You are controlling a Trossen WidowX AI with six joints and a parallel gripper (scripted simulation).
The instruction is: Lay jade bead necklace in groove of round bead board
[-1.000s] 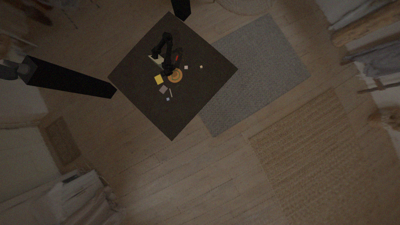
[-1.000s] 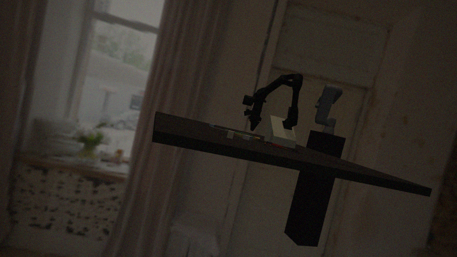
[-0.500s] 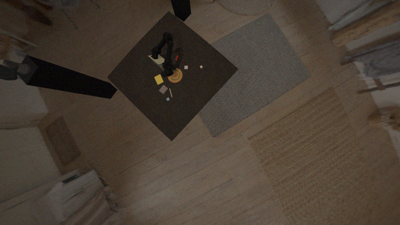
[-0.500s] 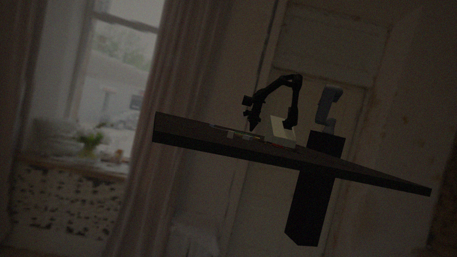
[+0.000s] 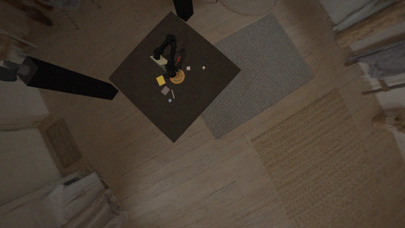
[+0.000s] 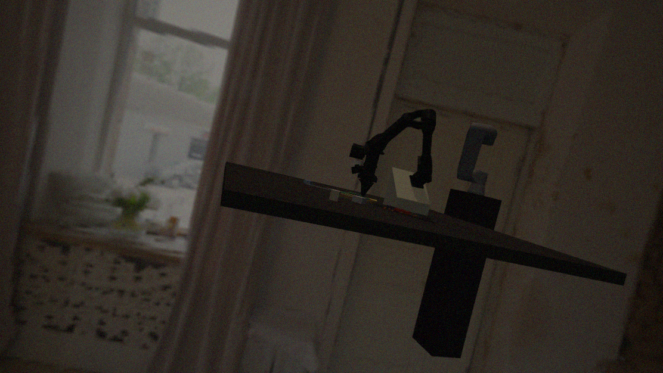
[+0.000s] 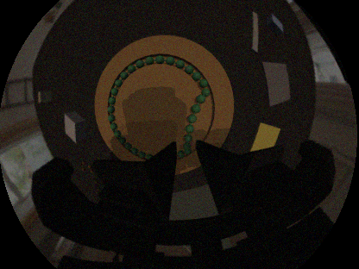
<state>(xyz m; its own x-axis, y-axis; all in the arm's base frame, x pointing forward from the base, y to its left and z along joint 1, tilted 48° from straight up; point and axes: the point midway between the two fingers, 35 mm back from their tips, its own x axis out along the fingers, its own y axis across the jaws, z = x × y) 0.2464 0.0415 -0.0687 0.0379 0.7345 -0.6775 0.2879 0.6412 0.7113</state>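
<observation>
Right now the round bead board is 5 cm ahead of my gripper tip, 2 cm to the left of it and 1 cm below it. Round my gripper tip: yellow square: 15 cm to the right, 9 cm behind, 2 cm below; grey-white block: 19 cm to the left, 10 cm ahead, 1 cm below; red item: 20 cm to the left, 8 cm behind, 1 cm below.
</observation>
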